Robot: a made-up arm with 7 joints. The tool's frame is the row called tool.
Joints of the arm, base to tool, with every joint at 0 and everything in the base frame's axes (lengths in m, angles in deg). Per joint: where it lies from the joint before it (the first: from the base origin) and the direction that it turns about. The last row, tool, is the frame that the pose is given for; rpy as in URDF.
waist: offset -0.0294 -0.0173 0.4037 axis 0 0.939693 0.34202
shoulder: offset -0.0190 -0.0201 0.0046 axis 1 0 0
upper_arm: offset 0.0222 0.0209 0.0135 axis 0 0 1
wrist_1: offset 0.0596 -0.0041 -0.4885 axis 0 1 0
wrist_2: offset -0.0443 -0.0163 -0.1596 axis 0 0 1
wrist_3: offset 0.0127 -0.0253 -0.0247 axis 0 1 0
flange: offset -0.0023 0.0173 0.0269 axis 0 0 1
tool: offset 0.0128 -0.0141 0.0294 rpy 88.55 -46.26 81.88
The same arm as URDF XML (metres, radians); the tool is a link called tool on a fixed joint. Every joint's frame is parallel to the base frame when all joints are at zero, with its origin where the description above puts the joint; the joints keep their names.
<robot name="arm">
  <joint name="tool_joint" type="fixed">
    <parent link="link7"/>
    <child link="tool"/>
    <origin xyz="0.0128 -0.0141 0.0294" rpy="1.5455 -0.8074 1.4291"/>
  </joint>
  <joint name="flange" type="continuous">
    <parent link="link6"/>
    <child link="link7"/>
    <origin xyz="-0.0023 0.0173 0.0269"/>
    <axis xyz="0 0 1"/>
  </joint>
  <joint name="wrist_3" type="continuous">
    <parent link="link5"/>
    <child link="link6"/>
    <origin xyz="0.0127 -0.0253 -0.0247"/>
    <axis xyz="0 1 0"/>
  </joint>
  <joint name="wrist_2" type="continuous">
    <parent link="link4"/>
    <child link="link5"/>
    <origin xyz="-0.0443 -0.0163 -0.1596"/>
    <axis xyz="0 0 1"/>
  </joint>
  <joint name="wrist_1" type="continuous">
    <parent link="link3"/>
    <child link="link4"/>
    <origin xyz="0.0596 -0.0041 -0.4885"/>
    <axis xyz="0 1 0"/>
  </joint>
  <joint name="upper_arm" type="continuous">
    <parent link="link2"/>
    <child link="link3"/>
    <origin xyz="0.0222 0.0209 0.0135"/>
    <axis xyz="0 0 1"/>
  </joint>
  <joint name="shoulder" type="continuous">
    <parent link="link1"/>
    <child link="link2"/>
    <origin xyz="-0.019 -0.0201 0.0046"/>
    <axis xyz="1 0 0"/>
  </joint>
  <joint name="waist" type="continuous">
    <parent link="base"/>
    <child link="link1"/>
    <origin xyz="-0.0294 -0.0173 0.4037"/>
    <axis xyz="0 0.9397 0.342"/>
  </joint>
  <link name="base"/>
  <link name="link1"/>
  <link name="link2"/>
  <link name="link3"/>
  <link name="link4"/>
  <link name="link5"/>
  <link name="link6"/>
  <link name="link7"/>
  <link name="tool"/>
</robot>

